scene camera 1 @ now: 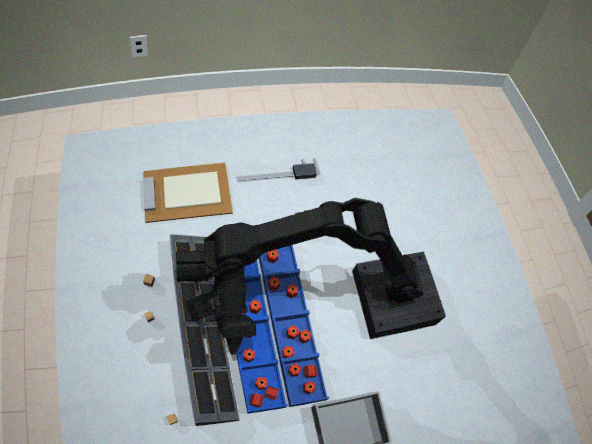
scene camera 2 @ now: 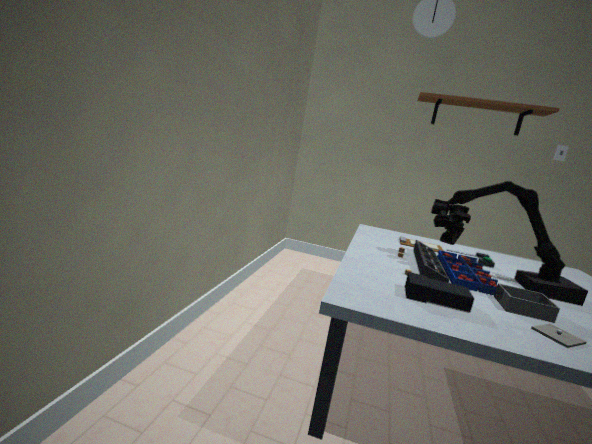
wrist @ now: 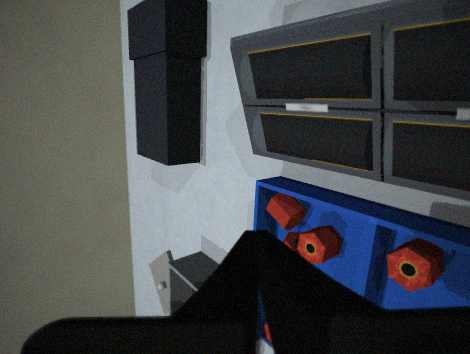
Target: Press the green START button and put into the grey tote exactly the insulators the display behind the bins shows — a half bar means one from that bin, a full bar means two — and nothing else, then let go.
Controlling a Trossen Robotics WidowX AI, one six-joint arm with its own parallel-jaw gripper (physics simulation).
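My gripper [scene camera 1: 233,349] [scene camera 2: 451,240] [wrist: 255,241] is shut and empty. It points down over the left row of the blue bins [scene camera 1: 264,338] [wrist: 356,272] [scene camera 2: 467,270], near their tote end. Red hexagonal insulators [scene camera 1: 248,354] [wrist: 319,244] lie in the compartments, and one insulator [wrist: 286,211] lies on its side in the end compartment. The grey display [scene camera 1: 204,388] [wrist: 311,70] runs beside the bins, and its cells look dark. The grey tote [scene camera 1: 315,422] [wrist: 191,270] [scene camera 2: 507,298] stands empty past the end of the bins. My arm hides the green START button in scene camera 1.
A brown clipboard with paper [scene camera 1: 188,191] and a grey caliper [scene camera 1: 274,175] lie at the back. Small wooden cubes [scene camera 1: 149,279] [scene camera 1: 149,315] [scene camera 1: 172,418] lie left of the display. A black box [wrist: 167,105] [scene camera 2: 440,292] stands near the table edge. The robot base [scene camera 1: 418,308] is at the right.
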